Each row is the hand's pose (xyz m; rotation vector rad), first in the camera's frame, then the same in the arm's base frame.
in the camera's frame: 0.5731 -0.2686 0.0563 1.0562 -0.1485 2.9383
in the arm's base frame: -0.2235 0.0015 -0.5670 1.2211 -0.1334 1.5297
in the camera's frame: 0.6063 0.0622 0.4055 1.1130 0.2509 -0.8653
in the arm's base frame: 0.2431 0.0957 -0.4899 0.5563 -0.0329 -2.1547
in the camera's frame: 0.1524 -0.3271 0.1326 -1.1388 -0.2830 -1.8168
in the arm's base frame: -0.3448 0.3541 -0.3498 2.1938 -0.5021 2.0482
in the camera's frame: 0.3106 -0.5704 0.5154 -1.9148 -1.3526 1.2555
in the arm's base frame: -0.2301 0.0908 0.0352 -1.7515 0.2754 1.2950
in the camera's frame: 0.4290 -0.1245 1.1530 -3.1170 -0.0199 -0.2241
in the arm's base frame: 0.5262 0.1436 0.2467 2.2895 -1.3965 -0.6538
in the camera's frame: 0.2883 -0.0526 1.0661 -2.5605 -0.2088 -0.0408
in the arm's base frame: 0.4803 0.3052 0.1813 -2.5250 1.5173 0.4067
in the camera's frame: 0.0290 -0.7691 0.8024 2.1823 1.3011 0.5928
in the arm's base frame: -0.2770 0.2488 0.4524 2.3945 0.2105 -0.7286
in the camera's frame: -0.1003 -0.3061 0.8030 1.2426 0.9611 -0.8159
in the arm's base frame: 0.0155 0.5616 0.2340 1.1730 0.4875 -2.2325
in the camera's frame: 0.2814 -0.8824 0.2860 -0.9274 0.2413 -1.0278
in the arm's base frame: -0.6065 -0.0044 0.0394 -1.4690 1.2289 -1.7814
